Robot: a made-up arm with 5 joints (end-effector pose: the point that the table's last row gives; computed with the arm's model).
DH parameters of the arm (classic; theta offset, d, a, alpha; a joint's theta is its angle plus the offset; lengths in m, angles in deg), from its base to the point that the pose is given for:
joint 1: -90 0.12 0.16 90
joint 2: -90 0.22 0.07 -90
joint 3: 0 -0.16 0.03 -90
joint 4: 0 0.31 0.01 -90
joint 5: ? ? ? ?
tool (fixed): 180 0.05 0 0
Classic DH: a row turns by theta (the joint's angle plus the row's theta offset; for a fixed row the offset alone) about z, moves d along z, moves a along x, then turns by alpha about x.
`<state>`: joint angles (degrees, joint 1 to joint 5).
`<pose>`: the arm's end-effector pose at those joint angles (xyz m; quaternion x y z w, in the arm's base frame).
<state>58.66 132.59 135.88 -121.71 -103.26</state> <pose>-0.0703 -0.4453 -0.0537 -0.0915 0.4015 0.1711 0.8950</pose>
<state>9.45 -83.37 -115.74 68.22 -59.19</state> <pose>-0.3930 0.0723 0.2407 0.4469 0.7047 -0.1135 0.5392</pose>
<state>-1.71 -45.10 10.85 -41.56 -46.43</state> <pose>0.0361 -0.0327 0.2061 -0.0041 -0.4554 -0.0850 0.8862</pose>
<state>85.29 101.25 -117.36 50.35 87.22</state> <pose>0.5151 -0.4621 0.0574 -0.0209 0.6272 -0.4221 0.6543</pose>
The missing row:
joint 5: 90 -0.02 0.02 -90
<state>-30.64 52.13 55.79 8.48 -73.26</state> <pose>-0.0221 0.0345 0.0784 -0.3334 -0.7523 0.2615 0.5044</pose>
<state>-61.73 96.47 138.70 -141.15 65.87</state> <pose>-0.2099 0.4035 -0.0937 -0.4767 -0.6690 -0.5687 0.0422</pose>
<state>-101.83 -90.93 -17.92 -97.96 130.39</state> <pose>-0.0005 -0.1241 0.2589 0.5859 0.6902 -0.3232 0.2756</pose>
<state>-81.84 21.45 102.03 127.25 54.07</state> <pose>0.0419 0.2330 0.3237 0.0713 -0.0807 0.3923 0.9135</pose>
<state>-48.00 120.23 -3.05 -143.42 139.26</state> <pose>-0.1356 -0.3076 0.0257 0.4919 0.4551 0.5319 0.5176</pose>
